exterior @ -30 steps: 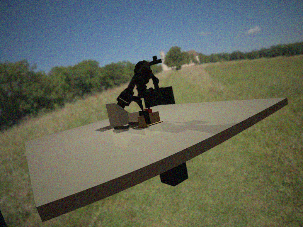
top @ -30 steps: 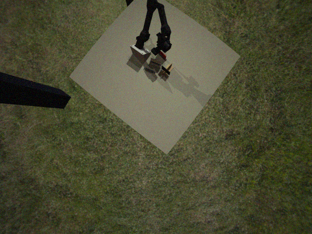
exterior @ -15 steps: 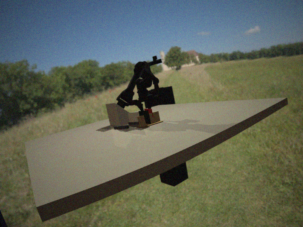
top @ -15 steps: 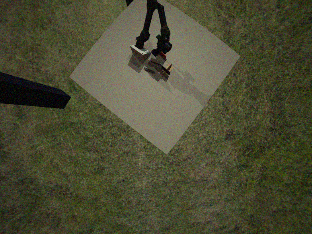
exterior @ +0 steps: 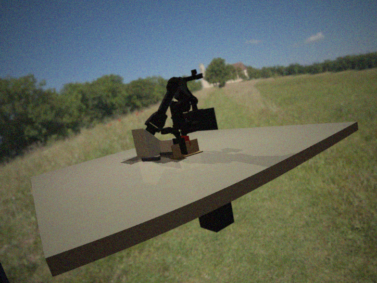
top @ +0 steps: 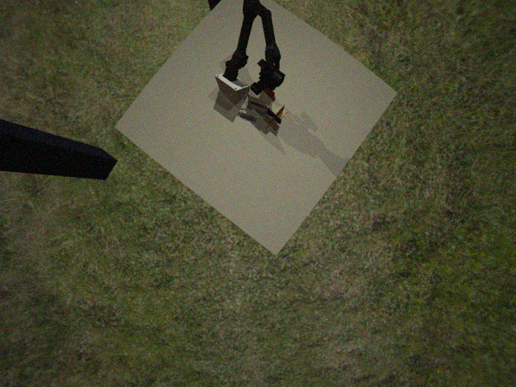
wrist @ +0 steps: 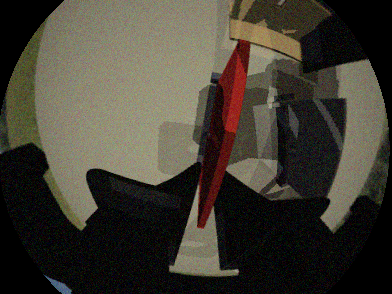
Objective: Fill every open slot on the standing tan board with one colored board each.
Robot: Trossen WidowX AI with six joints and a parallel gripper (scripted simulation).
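My gripper tip is 15 cm short of the tan board and 10 cm to the left of it. Also, from my gripper tip: dark board (15 cm ahead, 12 cm to the right, 2 cm above); then red board (3 cm ahead, 1 cm to the right).
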